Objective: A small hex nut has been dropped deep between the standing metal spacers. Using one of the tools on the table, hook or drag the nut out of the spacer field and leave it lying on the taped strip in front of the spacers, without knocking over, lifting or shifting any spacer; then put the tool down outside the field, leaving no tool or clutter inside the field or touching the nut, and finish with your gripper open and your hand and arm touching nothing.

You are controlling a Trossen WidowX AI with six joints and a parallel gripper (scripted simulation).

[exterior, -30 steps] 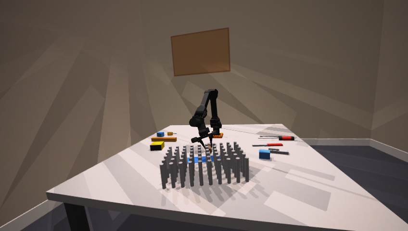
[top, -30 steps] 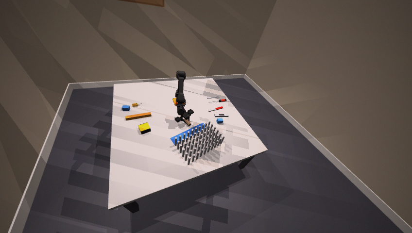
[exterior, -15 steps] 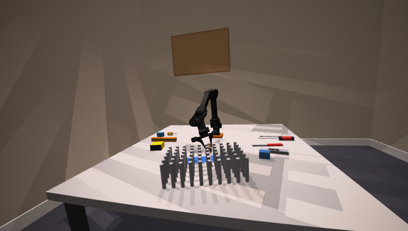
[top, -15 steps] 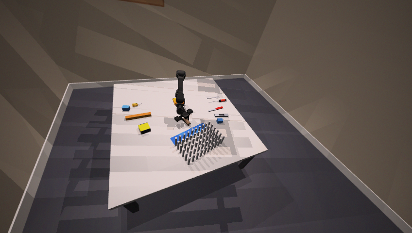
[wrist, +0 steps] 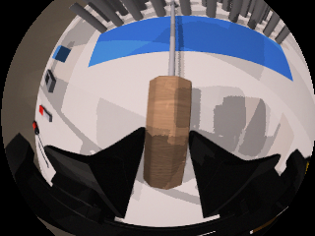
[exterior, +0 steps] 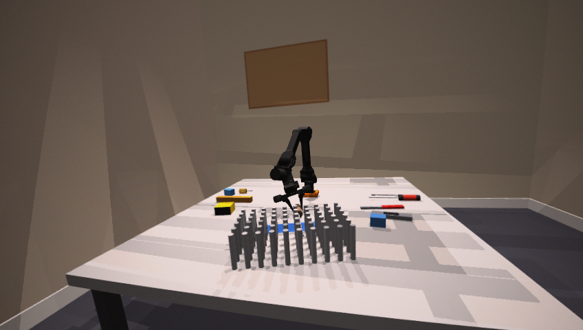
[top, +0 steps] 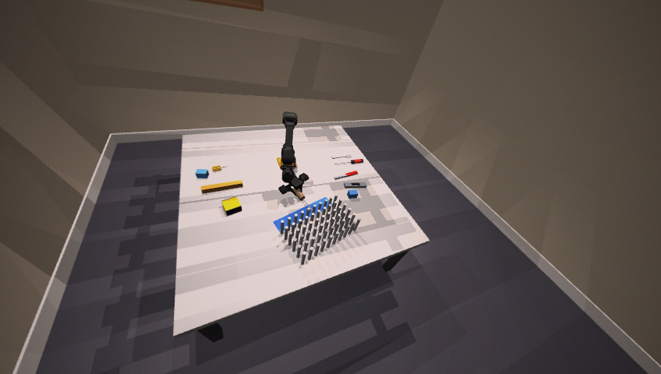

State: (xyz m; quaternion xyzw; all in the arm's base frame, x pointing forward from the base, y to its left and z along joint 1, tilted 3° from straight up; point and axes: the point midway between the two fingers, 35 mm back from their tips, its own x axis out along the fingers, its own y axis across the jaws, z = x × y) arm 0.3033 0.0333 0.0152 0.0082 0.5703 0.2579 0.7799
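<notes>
The wooden-handled tool is 100 mm ahead of my gripper tip and 40 mm to the left of it. Also, from my gripper tip: black block 70 mm ahead, 380 mm to the right; then red-handled tool 170 mm behind, 360 mm to the left, 10 mm below; then blue taped strip 140 mm ahead, 20 mm to the left, 20 mm below.
</notes>
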